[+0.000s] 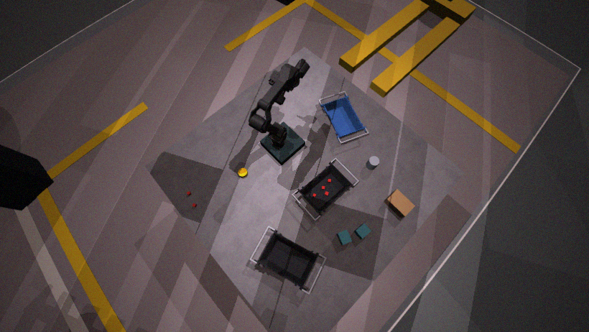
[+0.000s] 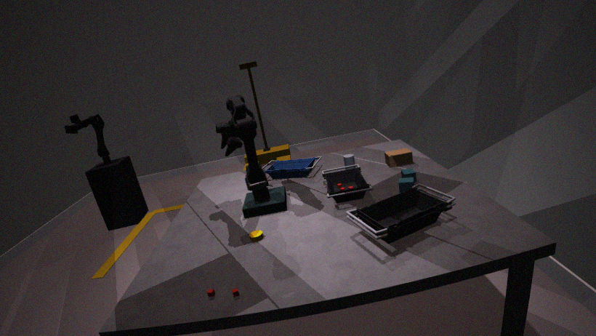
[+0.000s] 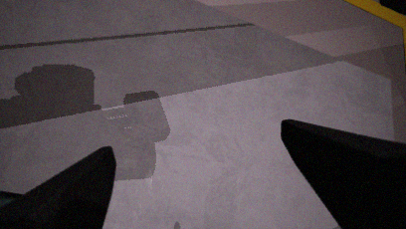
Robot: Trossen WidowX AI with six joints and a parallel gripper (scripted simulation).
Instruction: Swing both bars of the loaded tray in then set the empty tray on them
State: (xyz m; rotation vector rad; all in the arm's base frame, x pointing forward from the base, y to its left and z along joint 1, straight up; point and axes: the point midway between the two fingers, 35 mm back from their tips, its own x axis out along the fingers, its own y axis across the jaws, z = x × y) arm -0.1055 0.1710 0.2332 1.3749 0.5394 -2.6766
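The red block is 470 mm ahead of my gripper tip, 270 mm to the right of it and 240 mm below it. From my gripper tip the other things lie so: blue tray 310 mm ahead, 200 mm below, 190 mm to the left; grey cylinder 600 mm ahead, 210 mm below, 70 mm to the left; yellow disc 430 mm to the right, 240 mm below, 80 mm ahead.
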